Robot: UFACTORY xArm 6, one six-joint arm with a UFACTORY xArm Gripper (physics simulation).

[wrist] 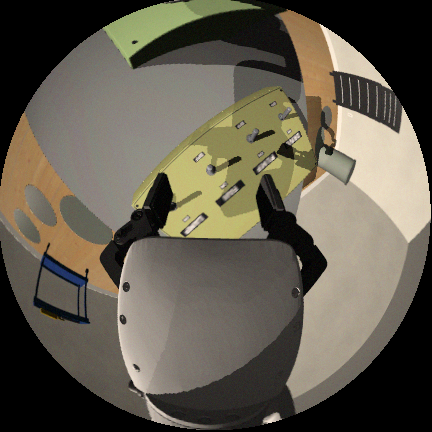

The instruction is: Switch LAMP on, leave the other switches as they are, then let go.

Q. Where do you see a yellow-green switch panel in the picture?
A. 222, 204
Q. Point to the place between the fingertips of the gripper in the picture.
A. At 213, 182
